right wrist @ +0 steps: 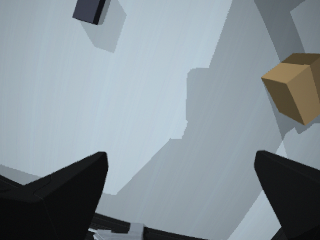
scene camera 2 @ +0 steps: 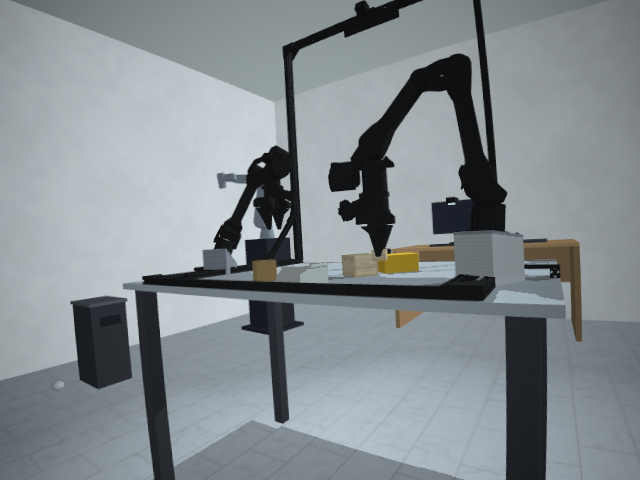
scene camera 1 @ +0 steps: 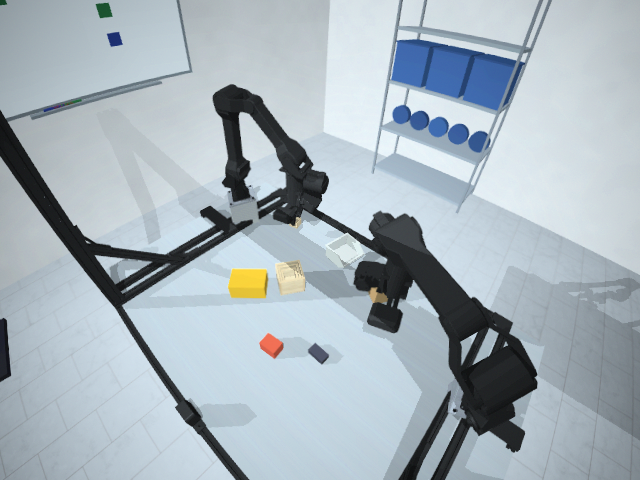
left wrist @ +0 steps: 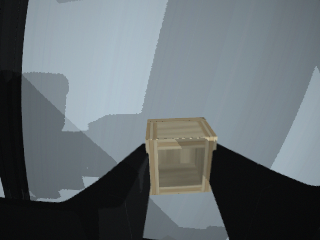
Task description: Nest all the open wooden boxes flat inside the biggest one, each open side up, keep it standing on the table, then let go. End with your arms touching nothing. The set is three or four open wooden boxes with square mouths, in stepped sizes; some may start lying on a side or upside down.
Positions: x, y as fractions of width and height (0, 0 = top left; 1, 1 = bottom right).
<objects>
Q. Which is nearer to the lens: the wooden box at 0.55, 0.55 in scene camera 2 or the white tray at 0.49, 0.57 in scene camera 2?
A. The white tray.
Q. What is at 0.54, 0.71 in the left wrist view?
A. A wooden box.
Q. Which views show the white tray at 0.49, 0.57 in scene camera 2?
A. Scene camera 2 and scene camera 1 only.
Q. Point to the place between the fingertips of my left gripper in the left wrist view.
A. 0.55, 0.63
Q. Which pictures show my right gripper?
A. The right wrist view, scene camera 2 and scene camera 1 only.
</objects>
